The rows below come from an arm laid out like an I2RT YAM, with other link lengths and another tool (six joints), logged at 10 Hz.
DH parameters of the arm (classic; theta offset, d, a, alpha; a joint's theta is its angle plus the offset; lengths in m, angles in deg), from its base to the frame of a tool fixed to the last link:
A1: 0 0.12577 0.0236 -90
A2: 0 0 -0.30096 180
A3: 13.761 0 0.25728 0
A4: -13.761 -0.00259 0.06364 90
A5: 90 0.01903 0 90
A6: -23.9 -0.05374 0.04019 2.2
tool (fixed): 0 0.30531 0 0
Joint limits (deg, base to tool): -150..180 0..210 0..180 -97..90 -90..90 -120..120
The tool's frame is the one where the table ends.
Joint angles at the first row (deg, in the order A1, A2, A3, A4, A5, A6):
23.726 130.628 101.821 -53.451 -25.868 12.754
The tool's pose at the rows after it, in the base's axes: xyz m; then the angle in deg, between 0 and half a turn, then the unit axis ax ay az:
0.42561 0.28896 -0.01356 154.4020 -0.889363 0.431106 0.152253
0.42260 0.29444 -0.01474 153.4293 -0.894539 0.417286 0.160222
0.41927 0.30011 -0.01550 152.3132 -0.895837 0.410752 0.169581
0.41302 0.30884 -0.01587 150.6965 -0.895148 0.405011 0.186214
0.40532 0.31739 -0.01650 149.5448 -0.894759 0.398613 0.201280
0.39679 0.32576 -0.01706 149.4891 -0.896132 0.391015 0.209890
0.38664 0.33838 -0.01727 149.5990 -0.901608 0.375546 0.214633
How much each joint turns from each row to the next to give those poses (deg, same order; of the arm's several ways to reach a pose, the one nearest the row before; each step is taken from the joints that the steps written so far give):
-0.001 0.284 -0.044 -0.635 -3.300 -2.165
0.002 0.196 -0.504 0.460 -1.377 -1.703
-0.002 0.022 -0.809 0.852 -1.552 -0.679
0.045 0.001 -1.201 1.160 -2.492 -0.437
0.327 -0.022 -1.158 0.961 -2.032 -0.306
0.962 -0.001 -0.459 0.196 -0.722 0.022
1.705 0.001 -0.197 0.285 -0.240 -0.174

